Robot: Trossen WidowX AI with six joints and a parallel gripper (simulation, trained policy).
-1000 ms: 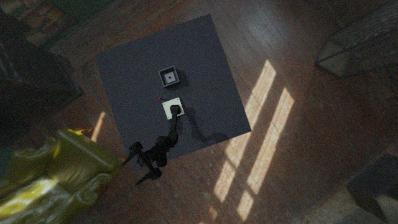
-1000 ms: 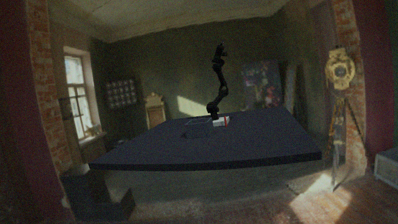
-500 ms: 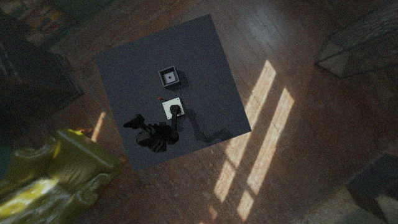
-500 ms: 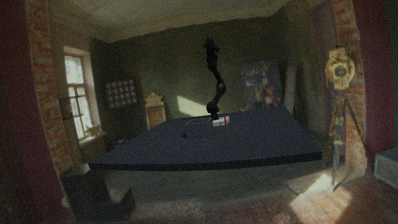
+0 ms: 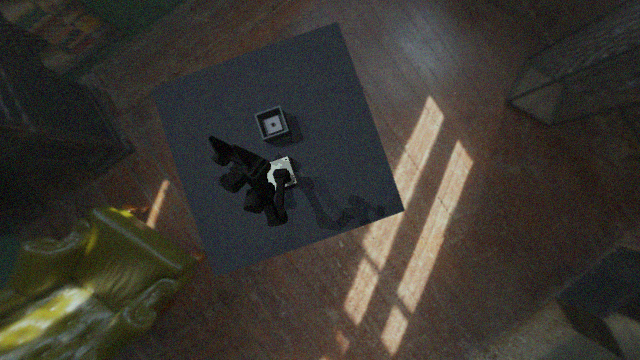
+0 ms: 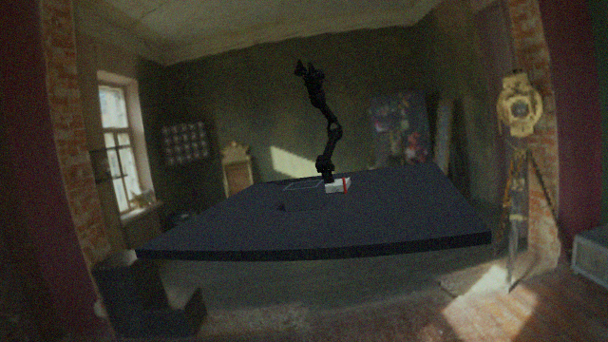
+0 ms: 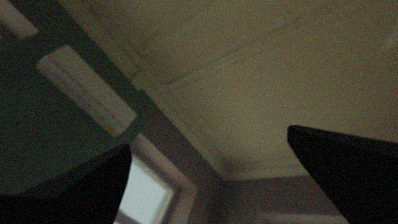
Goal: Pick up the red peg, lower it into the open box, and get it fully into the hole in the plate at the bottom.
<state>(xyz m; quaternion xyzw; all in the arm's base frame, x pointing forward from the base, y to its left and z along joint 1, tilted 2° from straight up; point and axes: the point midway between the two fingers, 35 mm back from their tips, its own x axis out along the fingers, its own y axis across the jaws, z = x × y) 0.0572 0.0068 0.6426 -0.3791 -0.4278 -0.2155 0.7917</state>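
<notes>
Now: the red peg 9 cm ahead of my gripper tip, 11 cm to the left of it and 66 cm below it. Also, from my gripper tip: plate 24 cm ahead, 6 cm to the right, 66 cm below; then grey box 24 cm ahead, 6 cm to the right, 68 cm below.
</notes>
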